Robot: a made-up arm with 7 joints.
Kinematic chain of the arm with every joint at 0, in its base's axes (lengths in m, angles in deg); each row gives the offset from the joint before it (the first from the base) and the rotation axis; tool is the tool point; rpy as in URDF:
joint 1: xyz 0 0 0.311 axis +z
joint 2: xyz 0 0 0 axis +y
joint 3: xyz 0 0 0.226 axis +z
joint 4: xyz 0.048 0 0 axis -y
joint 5: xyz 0.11 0 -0.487 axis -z
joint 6: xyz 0 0 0 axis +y
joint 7: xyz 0.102 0 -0.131 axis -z
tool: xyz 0 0 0 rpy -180 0 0
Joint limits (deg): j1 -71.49..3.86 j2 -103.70..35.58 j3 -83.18..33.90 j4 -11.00..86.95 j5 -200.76..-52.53 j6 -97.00..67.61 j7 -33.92..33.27
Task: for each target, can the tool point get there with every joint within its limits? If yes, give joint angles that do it. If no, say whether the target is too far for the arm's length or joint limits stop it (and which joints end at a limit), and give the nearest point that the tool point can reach.
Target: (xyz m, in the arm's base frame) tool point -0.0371 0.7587 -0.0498
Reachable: no: joint limits stop it (at a limit: joint 1, joint 2, joint 3) | nearest point 0.1312 0.3959 -0.0006 | short by 0.403 m
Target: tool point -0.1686 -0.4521 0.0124
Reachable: yes | joints -28.00 22.13 -68.87 32.93 -140.92 44.92 9.89
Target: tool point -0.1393 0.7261 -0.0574
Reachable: no: joint limits stop it (at a limit: joint 1, joint 2, joint 3) | nearest point 0.0616 0.3591 -0.0126 | short by 0.421 m
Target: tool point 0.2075 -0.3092 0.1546
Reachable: yes | joints -38.77 -20.58 -22.21 31.03 -179.19 -27.69 9.00
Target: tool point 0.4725 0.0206 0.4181
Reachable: yes | joints -5.81 -36.61 1.25 45.00 -155.45 -20.40 -20.94
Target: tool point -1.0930 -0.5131 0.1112
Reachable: no: too far | nearest point -0.7083 -0.3325 0.2627 | short by 0.451 m
